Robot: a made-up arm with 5 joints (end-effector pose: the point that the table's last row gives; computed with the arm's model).
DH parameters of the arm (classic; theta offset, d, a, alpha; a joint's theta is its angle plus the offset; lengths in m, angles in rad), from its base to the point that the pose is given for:
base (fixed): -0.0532 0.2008 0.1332 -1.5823
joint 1: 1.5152 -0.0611 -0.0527 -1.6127
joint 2: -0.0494 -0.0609 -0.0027 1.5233
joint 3: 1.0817 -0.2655 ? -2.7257
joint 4: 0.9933 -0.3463 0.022 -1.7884
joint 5: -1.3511 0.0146 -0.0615 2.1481
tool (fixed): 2.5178 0.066 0 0
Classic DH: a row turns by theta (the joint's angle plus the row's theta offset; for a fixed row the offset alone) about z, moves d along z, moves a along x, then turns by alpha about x.
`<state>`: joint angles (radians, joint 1 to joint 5).
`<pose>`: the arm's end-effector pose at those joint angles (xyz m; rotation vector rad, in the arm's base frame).
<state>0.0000 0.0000 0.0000 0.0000 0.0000</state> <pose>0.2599 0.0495 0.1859 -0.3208 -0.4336 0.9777</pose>
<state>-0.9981 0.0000 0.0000 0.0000 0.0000</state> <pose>0.2153 0.0531 0.2963 -0.8570 -1.3115 0.7857</pose>
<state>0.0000 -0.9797 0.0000 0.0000 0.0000</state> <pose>0.2527 0.0598 0.3172 0.5716 -0.8721 0.7143</pose>
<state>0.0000 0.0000 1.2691 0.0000 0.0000</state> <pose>0.1314 0.0451 0.1674 0.2937 0.7403 1.0430</pose>
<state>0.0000 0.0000 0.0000 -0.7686 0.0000</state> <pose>0.3000 0.0449 0.1944 0.1069 0.1925 0.7589</pose>
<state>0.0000 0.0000 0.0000 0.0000 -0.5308</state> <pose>0.2568 0.0652 0.1456 -0.7983 -0.1844 1.1183</pose>
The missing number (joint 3, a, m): -0.0266
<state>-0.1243 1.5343 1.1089 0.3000 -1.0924</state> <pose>0.0700 -0.1999 0.1281 -1.6235 1.9966 0.8564</pose>
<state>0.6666 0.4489 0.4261 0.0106 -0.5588</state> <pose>0.1117 -0.0032 0.0631 -0.4959 0.9797 1.5416</pose>
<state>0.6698 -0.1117 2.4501 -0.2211 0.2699</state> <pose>0.1263 0.0212 0.2827 1.2150 2.5542 0.2308</pose>
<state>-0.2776 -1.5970 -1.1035 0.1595 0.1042</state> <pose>0.2245 -0.0972 0.4064 0.4984 -1.8889 -0.5432</pose>
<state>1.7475 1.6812 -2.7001 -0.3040 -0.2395</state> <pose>0.0601 0.0498 0.1940 0.3128 -1.5323 1.8574</pose>
